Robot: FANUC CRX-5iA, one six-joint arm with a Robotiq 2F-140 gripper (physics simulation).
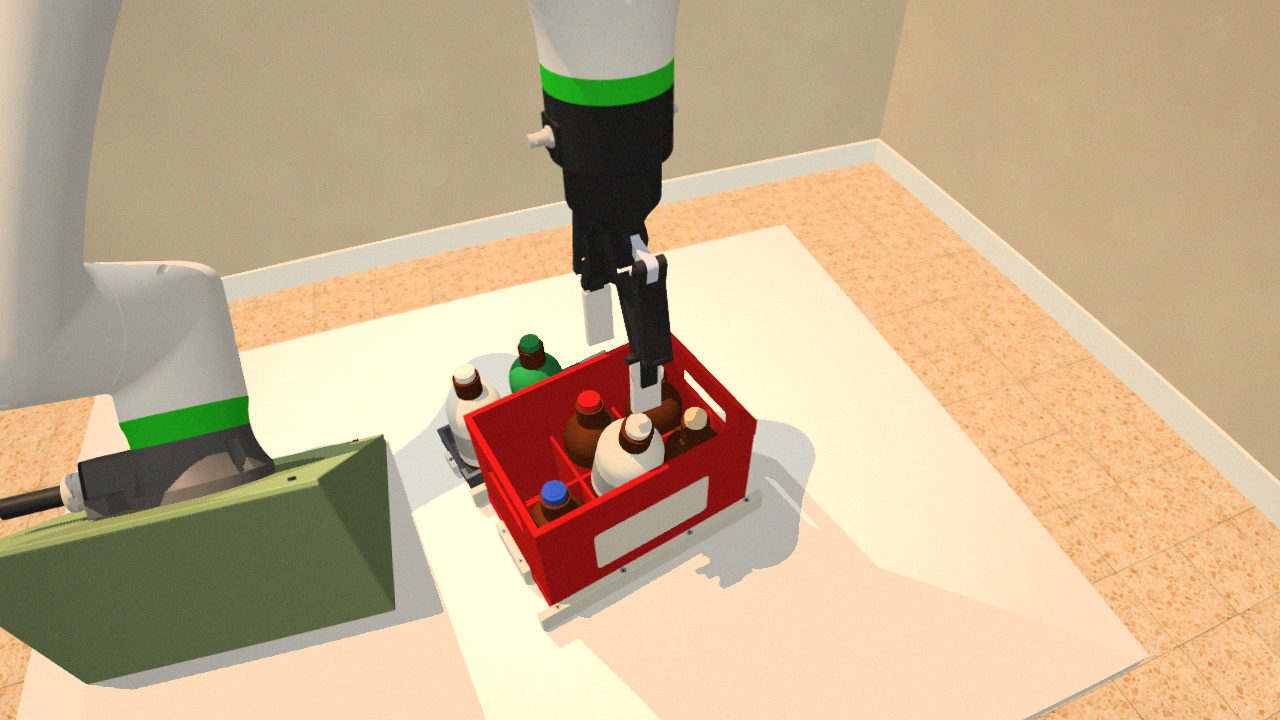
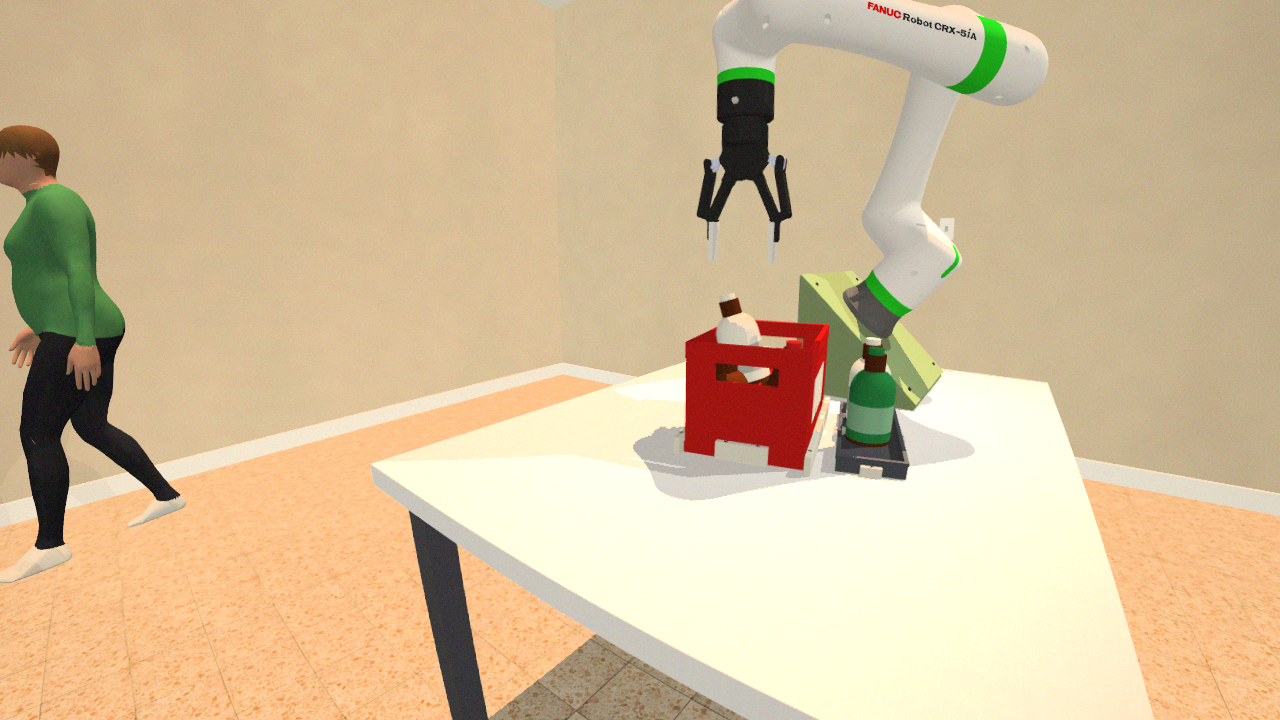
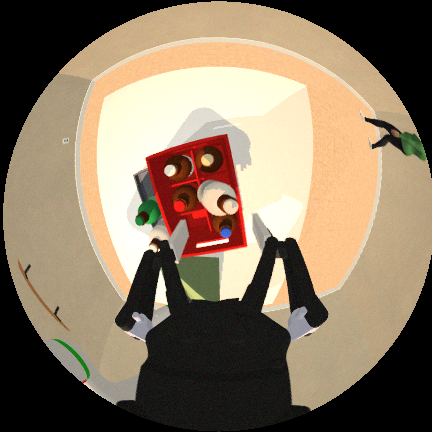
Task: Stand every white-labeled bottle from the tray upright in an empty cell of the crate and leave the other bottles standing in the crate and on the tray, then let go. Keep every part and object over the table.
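Places are measured from the arm's base along level axes (x down, y right, z back), in centimetres.
Pixels of known places: gripper, fingertip midpoint: (image 1: 622,372) (image 2: 741,261) (image 3: 218,224); arm's base, origin of the base link: (image 1: 205,489) (image 2: 865,314).
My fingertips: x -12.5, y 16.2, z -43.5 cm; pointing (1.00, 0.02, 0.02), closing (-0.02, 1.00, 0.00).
Note:
For each thing: its top centre in the pictures, then the offset to it from my fingertips. "spot": a spot on its surface instead. Level surfaces: height alone.
- red crate, middle of its top: (image 1: 581,383) (image 2: 803,334) (image 3: 171,209) dx +11.6, dy -10.9, dz +0.7 cm
- white-labeled bottle, middle of its top: (image 1: 627,407) (image 2: 740,293) (image 3: 218,209) dx +5.2, dy +0.1, dz -0.3 cm
- white bottle, middle of its top: (image 1: 463,370) (image 2: 873,338) (image 3: 152,248) dx +13.1, dy -21.0, dz +12.4 cm
- dark tray, surface spot: (image 2: 886,470) spot: dx +28.0, dy -26.5, dz -9.9 cm
- green bottle, middle of its top: (image 1: 529,340) (image 2: 876,348) (image 3: 138,221) dx +13.1, dy -22.3, dz +3.3 cm
- brown bottle with a white cap, middle of its top: (image 1: 653,369) (image 3: 169,170) dx +12.8, dy -10.1, dz -8.3 cm
- red cap, surface spot: (image 1: 588,402) spot: dx +12.8, dy -8.8, dz +0.8 cm
- blue cap, middle of its top: (image 1: 553,490) (image 3: 225,233) dx +12.8, dy +0.8, dz +8.9 cm
- cream cap, middle of its top: (image 1: 695,415) (image 3: 206,159) dx +12.8, dy -1.4, dz -9.3 cm
- white table, its level: dx +29.1 cm
My gripper (image 1: 623,365) (image 2: 742,257) (image 3: 218,224) is open and empty above the red crate (image 1: 729,470) (image 2: 742,420) (image 3: 241,220). A white-labeled bottle (image 1: 623,463) (image 2: 737,332) (image 3: 214,196) leans in the crate's middle, its shoulder above the rim; its base is hidden. Another white bottle (image 1: 467,407) (image 3: 160,233) stands on the dark tray (image 2: 886,470) (image 3: 142,182), beside a green bottle (image 1: 533,374) (image 2: 871,398) (image 3: 148,209). In the crate, a brown bottle with a white cap (image 3: 179,167) shows a pale patch beside it. The corner cell nearest the tray's white bottle looks empty.
The crate also holds brown bottles with a red cap (image 1: 588,402), a blue cap (image 1: 554,492) and a cream cap (image 1: 695,418). The green wedge-shaped base (image 1: 223,564) (image 2: 819,313) stands beside the crate and tray on the white table (image 2: 760,555). A person (image 2: 53,268) stands away from the table.

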